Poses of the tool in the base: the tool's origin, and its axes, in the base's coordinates. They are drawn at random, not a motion.
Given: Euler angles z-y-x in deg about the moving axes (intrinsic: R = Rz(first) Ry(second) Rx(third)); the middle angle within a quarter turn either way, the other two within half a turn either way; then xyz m.
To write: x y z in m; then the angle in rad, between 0 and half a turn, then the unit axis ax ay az. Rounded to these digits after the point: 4 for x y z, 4 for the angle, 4 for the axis.
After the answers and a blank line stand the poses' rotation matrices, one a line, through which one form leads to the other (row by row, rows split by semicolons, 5 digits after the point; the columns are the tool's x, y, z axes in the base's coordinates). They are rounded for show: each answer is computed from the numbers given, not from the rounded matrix.
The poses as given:
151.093, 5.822, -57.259, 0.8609, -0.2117, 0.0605
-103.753, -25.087, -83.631, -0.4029, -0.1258, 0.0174
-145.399, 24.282, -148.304, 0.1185, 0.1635, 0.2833
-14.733, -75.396, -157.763, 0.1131, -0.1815, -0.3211
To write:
0.8609, -0.2117, 0.0605, 2.7486, -0.1658, -0.4611, 0.8717
-0.4029, -0.1258, 0.0174, 2.4579, -0.5616, 0.4374, -0.7023
0.1185, 0.1635, 0.2833, 2.5895, -0.2337, 0.9510, -0.2024
0.1131, -0.1815, -0.3211, 2.9927, -0.7873, -0.0174, -0.6163

-0.87089 -0.18675 -0.45462; 0.48090 -0.51470 -0.70980; -0.10144 -0.83679 0.53805
-0.21531 0.00757 0.97652; -0.87970 -0.43567 -0.19058; 0.42399 -0.90008 0.10047
-0.75031 -0.30531 0.58637; -0.51762 0.82305 -0.23379; -0.41123 -0.47893 -0.77558
0.24385 0.11877 0.96251; -0.06412 -0.98833 0.13820; 0.96769 -0.09542 -0.23338

